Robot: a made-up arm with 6 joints. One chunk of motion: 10 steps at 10 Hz.
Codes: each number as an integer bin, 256 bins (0 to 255) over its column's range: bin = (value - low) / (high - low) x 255, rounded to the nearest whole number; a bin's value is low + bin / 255 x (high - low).
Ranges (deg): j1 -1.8..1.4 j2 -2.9..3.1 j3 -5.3..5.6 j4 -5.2..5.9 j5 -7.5..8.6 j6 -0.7..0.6
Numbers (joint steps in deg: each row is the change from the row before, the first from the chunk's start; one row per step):
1: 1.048 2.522 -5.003 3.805 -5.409 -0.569
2: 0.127 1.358 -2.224 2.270 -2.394 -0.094
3: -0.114 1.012 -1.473 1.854 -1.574 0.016
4: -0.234 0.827 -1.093 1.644 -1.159 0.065
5: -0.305 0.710 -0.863 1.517 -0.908 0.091
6: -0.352 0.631 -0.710 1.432 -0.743 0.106
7: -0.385 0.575 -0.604 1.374 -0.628 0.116
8: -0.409 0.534 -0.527 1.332 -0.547 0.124
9: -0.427 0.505 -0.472 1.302 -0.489 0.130
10: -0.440 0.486 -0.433 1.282 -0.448 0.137
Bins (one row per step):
1: 227 230 7 207 33 26
2: 154 181 72 172 81 119
3: 134 166 90 162 94 140
4: 125 158 98 157 100 150
5: 119 153 104 154 104 155
6: 115 150 107 152 107 158
7: 113 148 110 151 109 160
8: 111 146 112 150 110 162
9: 109 145 113 149 111 163
10: 108 144 114 149 112 164

